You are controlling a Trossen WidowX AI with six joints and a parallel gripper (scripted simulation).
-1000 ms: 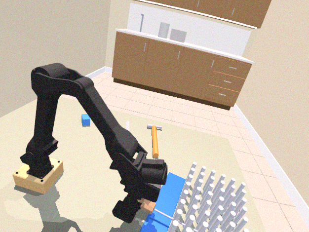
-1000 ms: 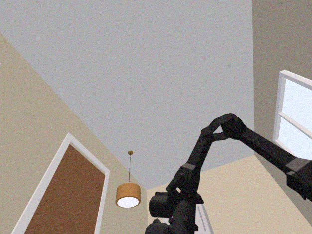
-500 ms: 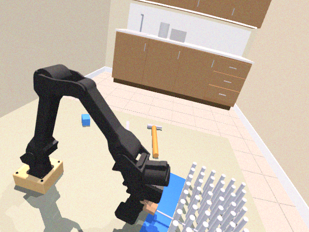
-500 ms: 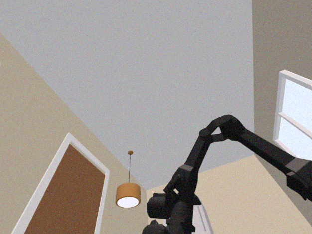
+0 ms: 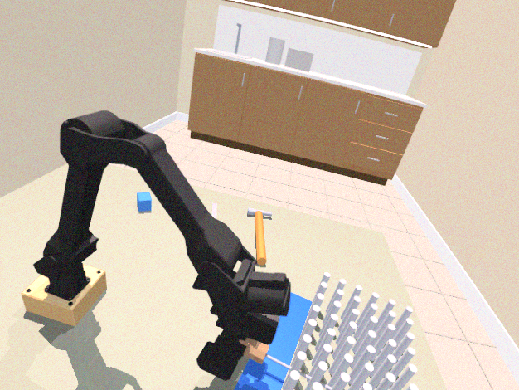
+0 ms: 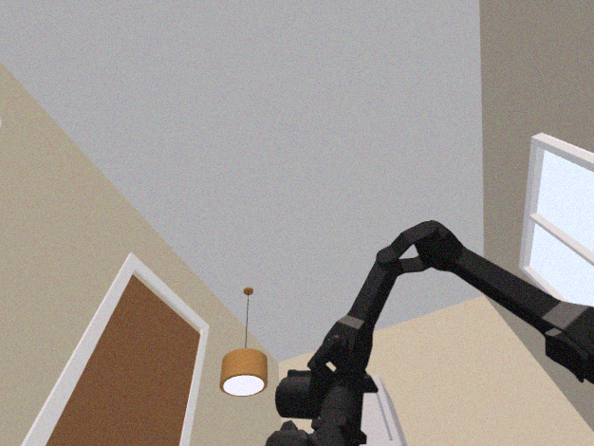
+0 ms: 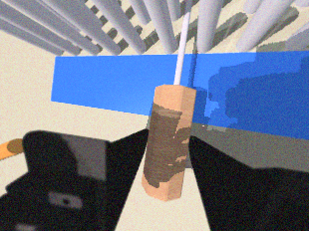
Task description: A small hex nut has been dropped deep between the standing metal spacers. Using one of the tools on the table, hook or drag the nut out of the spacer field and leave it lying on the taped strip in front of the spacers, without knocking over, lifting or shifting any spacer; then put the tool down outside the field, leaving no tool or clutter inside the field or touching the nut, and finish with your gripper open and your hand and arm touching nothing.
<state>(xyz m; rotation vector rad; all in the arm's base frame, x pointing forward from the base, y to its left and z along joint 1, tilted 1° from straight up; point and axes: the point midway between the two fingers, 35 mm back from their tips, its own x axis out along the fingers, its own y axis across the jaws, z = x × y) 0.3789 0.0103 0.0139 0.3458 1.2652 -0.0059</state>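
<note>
My gripper tip is 60 mm short of the blue taped strip, 30 mm to the right of it and 30 mm above it. The rest, counted from my gripper tip: hex nut (210 mm ahead, 40 mm to the right, 30 mm below); wooden-handled hook tool (100 mm ahead, 20 mm to the right); small wrench (420 mm behind, 490 mm to the left, 30 mm below).
</note>
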